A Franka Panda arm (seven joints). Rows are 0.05 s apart.
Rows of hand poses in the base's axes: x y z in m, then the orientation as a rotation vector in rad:
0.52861 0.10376 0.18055 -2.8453 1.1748 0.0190
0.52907 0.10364 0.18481 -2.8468 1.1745 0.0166
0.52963 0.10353 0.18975 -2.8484 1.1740 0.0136
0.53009 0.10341 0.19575 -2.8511 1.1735 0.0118
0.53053 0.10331 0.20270 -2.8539 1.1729 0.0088
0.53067 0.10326 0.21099 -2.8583 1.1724 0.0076
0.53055 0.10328 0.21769 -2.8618 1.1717 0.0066
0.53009 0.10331 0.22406 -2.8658 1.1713 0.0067
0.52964 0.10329 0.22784 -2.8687 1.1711 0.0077
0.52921 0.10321 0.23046 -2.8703 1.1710 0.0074
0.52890 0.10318 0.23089 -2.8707 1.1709 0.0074
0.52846 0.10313 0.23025 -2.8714 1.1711 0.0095
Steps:
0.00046 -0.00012 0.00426 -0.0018 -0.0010 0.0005
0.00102 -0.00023 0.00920 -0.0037 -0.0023 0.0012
0.00148 -0.00035 0.01520 -0.0063 -0.0026 0.0021
0.00192 -0.00045 0.02215 -0.0092 -0.0035 0.0031
0.00206 -0.00050 0.03044 -0.0131 -0.0028 0.0045
0.00194 -0.00048 0.03714 -0.0161 -0.0023 0.0058
0.00148 -0.00045 0.04351 -0.0194 -0.0009 0.0070
0.00103 -0.00047 0.04729 -0.0215 0.0006 0.0079
0.00060 -0.00055 0.04991 -0.0229 0.0010 0.0083
0.00029 -0.00058 0.05034 -0.0232 0.0011 0.0085
-0.00015 -0.00063 0.04970 -0.0234 0.0026 0.0086

